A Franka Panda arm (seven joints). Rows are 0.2 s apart.
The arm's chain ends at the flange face. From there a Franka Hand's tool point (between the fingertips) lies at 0.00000 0.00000 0.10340 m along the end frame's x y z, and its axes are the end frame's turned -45 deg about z.
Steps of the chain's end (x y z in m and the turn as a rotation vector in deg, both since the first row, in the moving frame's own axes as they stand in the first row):
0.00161 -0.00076 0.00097 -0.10 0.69 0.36
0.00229 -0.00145 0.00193 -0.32 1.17 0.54
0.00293 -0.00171 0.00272 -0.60 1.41 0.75
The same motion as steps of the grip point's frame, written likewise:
0.00243 0.00161 0.00096 -0.56 0.42 0.36
0.00372 0.00250 0.00191 -1.05 0.60 0.54
0.00430 0.00343 0.00268 -1.42 0.57 0.75

